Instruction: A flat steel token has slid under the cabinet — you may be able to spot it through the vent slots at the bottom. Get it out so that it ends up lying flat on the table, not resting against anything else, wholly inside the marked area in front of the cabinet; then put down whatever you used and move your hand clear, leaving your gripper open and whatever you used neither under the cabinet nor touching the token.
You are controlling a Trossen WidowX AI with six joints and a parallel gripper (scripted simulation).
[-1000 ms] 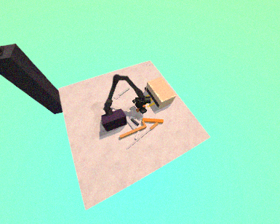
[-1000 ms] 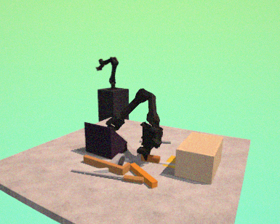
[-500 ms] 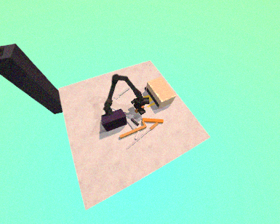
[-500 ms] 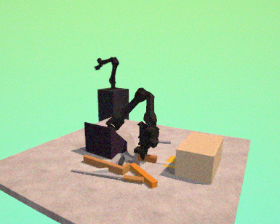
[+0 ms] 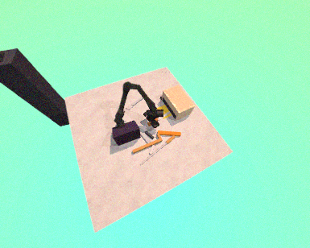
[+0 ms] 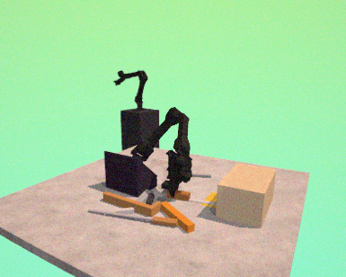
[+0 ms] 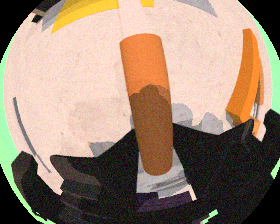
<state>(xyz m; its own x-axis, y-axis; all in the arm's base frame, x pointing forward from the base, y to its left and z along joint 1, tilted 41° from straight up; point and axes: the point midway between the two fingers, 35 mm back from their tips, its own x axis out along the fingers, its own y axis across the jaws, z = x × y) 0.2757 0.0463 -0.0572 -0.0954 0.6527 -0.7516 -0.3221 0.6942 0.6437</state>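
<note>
My gripper tip is 7 cm past the dark-handled tool and 8 cm to the left of it. Round my gripper tip: orange bar (13 cm ahead, 15 cm to the right, 1 cm above).
</note>
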